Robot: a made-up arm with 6 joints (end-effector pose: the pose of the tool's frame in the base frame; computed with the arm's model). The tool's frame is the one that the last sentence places.
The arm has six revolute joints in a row. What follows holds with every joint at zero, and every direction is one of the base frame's. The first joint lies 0.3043 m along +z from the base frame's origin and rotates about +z. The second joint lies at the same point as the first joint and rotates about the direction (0, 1, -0.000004). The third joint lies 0.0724 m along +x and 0.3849 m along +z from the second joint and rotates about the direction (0, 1, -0.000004). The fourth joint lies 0.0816 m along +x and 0.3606 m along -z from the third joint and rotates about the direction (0, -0.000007, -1). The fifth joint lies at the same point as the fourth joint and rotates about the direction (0, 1, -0.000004). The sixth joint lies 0.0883 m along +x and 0.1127 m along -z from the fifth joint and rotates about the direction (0, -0.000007, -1). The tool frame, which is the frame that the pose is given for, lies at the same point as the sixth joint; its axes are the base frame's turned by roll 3.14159, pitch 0 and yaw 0 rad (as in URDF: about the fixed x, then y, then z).
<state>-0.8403 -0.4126 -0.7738 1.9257 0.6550 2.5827</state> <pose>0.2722 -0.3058 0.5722 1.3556 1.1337 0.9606</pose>
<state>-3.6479 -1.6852 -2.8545 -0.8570 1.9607 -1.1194</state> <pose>0.7350 -0.2885 0.4094 -0.7263 -0.8356 -1.3806</pose>
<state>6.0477 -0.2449 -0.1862 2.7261 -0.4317 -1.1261</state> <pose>0.1078 -0.0787 0.2936 1.7935 -2.4368 0.2030</pose>
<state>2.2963 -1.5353 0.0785 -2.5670 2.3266 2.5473</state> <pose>0.0672 0.0410 0.5508 -0.5021 0.7685 -1.5952</pose>
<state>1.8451 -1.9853 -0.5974 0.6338 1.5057 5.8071</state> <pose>-0.0240 -0.1480 0.5999 -0.4670 -1.9269 -0.4841</pose>
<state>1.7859 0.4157 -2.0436 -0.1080 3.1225 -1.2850</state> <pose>-0.0911 0.4626 0.6331 0.1806 2.0375 -1.8077</pose>
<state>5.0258 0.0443 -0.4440 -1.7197 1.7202 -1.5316</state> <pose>-0.0095 -0.3703 0.3274 -1.2344 -1.1740 1.9349</pose>
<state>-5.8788 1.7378 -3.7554 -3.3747 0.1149 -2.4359</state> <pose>0.7413 0.2985 0.3854 -1.2394 0.0136 -2.0165</pose>
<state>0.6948 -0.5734 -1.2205 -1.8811 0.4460 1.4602</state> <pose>0.2300 0.2302 0.8480 1.7326 0.4795 2.5265</pose>
